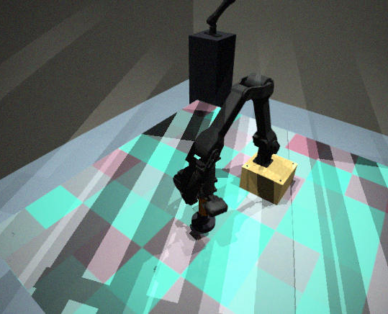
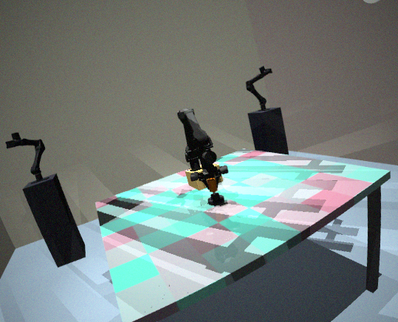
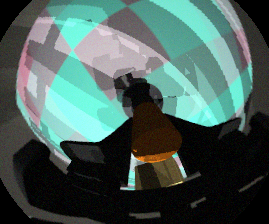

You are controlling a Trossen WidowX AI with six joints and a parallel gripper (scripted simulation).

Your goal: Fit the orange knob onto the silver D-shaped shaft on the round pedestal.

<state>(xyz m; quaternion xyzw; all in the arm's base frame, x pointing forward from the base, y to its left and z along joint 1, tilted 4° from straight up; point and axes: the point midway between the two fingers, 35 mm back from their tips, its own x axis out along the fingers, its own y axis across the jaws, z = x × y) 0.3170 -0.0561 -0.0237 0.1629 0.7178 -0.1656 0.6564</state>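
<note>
Right now the orange knob is 30 mm above my gripper tip. Round my gripper tip: dark round pedestal: 40 mm below.
</note>
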